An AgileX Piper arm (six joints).
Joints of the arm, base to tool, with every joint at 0 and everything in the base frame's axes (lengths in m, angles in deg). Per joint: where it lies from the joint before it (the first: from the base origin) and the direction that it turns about. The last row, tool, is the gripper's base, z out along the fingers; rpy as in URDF.
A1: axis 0 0 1 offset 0.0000 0.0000 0.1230
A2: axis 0 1 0 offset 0.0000 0.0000 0.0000
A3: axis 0 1 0 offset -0.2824 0.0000 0.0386
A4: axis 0.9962 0 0.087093 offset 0.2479 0.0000 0.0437
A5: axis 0 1 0 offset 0.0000 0.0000 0.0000
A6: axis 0.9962 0 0.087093 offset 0.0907 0.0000 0.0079
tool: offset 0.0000 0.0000 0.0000 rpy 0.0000 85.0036 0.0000
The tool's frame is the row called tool.
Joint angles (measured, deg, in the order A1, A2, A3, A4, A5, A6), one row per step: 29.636 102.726 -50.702 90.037 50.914 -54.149; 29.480 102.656 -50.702 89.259 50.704 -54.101; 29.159 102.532 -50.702 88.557 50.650 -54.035; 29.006 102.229 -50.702 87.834 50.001 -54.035; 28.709 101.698 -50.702 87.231 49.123 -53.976; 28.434 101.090 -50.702 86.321 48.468 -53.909; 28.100 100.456 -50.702 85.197 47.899 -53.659; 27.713 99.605 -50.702 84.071 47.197 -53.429; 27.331 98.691 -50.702 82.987 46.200 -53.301; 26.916 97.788 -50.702 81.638 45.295 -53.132; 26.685 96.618 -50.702 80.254 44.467 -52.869; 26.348 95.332 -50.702 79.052 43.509 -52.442
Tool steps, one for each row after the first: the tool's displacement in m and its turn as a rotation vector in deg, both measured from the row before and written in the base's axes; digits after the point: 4 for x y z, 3 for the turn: 0.0002 -0.0012 -0.0004 -0.561 -0.357 0.247; 0.0007 -0.0018 0.0001 -0.392 -0.305 0.123; 0.0006 -0.0015 0.0005 -0.689 -0.753 -0.072; 0.0013 -0.0023 0.0018 -0.645 -0.954 -0.497; 0.0007 -0.0023 0.0021 -0.660 -1.036 -0.114; 0.0006 -0.0026 0.0022 -0.726 -0.947 -0.067; 0.0007 -0.0031 0.0033 -0.705 -1.219 -0.220; 0.0010 -0.0032 0.0035 -0.820 -1.480 -0.424; 0.0009 -0.0035 0.0033 -0.945 -1.500 -0.255; -0.0002 -0.0029 0.0048 -0.798 -1.654 -0.072; 0.0002 -0.0034 0.0056 -0.666 -1.636 -0.518
